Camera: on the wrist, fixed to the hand. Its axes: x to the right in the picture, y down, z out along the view.
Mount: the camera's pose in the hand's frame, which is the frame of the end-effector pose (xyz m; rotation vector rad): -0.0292 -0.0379 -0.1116 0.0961 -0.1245 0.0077
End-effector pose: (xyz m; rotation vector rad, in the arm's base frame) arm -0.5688 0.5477 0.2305 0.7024 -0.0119 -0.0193
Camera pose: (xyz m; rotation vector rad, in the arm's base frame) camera -0.5966 0.5915 0.1207 0.7964 -0.1356 -0.0554
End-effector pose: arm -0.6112 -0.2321 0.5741 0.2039 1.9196 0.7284
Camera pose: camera -0.6884 -0.3198 0.6072 0.3095 1.8372 0.6147
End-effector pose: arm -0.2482 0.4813 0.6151 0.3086 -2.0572 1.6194
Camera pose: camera -0.1785 0.5741 0.6507 0.4460 -2.0766 1.7470
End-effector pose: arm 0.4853 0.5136 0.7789 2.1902 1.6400 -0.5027
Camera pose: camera 0.4487 0.5531 0.8877 2.1839 1.5718 -0.7145
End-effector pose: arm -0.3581 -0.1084 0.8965 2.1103 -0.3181 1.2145
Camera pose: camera -0.4294 -0.0101 0.8937 2.2749 -0.3294 1.1252
